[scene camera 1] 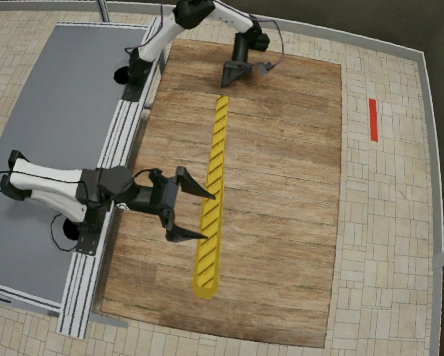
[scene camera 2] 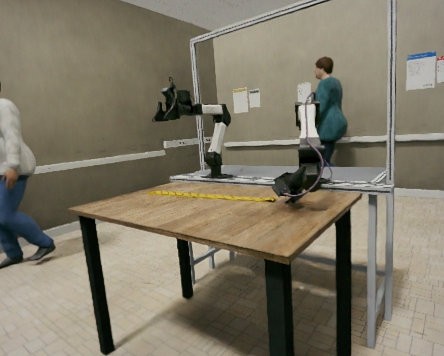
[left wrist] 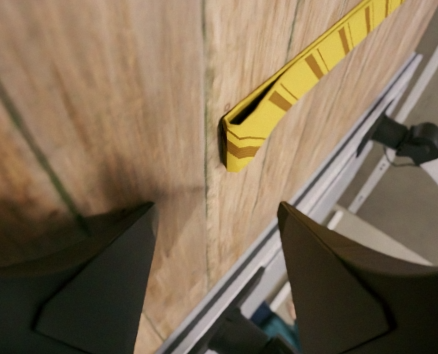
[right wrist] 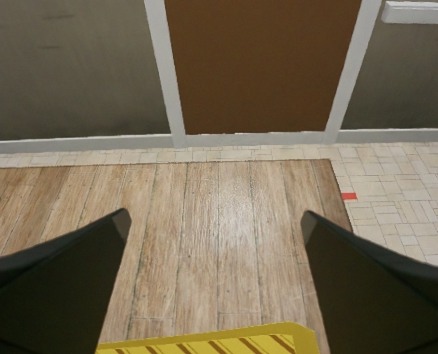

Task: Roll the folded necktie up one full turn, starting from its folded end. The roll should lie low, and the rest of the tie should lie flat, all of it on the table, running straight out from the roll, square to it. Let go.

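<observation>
The yellow necktie with brown stripes (scene camera 1: 215, 165) (scene camera 2: 210, 196) (left wrist: 310, 75) (right wrist: 210, 345) lies long and straight on the table. Its folded end is at the top in scene camera 1; in the left wrist view a dark gap shows between its layers there. No roll shows. Its wide lower end has a plain yellow border. My left gripper (scene camera 1: 231, 82) (scene camera 2: 290, 187) (left wrist: 217, 206) is open and tilted, low over the table just beyond the folded end, apart from it. My right gripper (scene camera 1: 210, 217) (scene camera 2: 162, 117) (right wrist: 215, 214) is open and empty, high above the tie's lower half.
The wooden table (scene camera 1: 285, 200) (scene camera 2: 235, 225) bears the tie. The station's metal rail (scene camera 1: 112, 135) runs along the table's left side in scene camera 1. A red strip (scene camera 1: 373, 120) lies on the floor at the right. Two people, one in teal (scene camera 2: 330, 107), stand in the room.
</observation>
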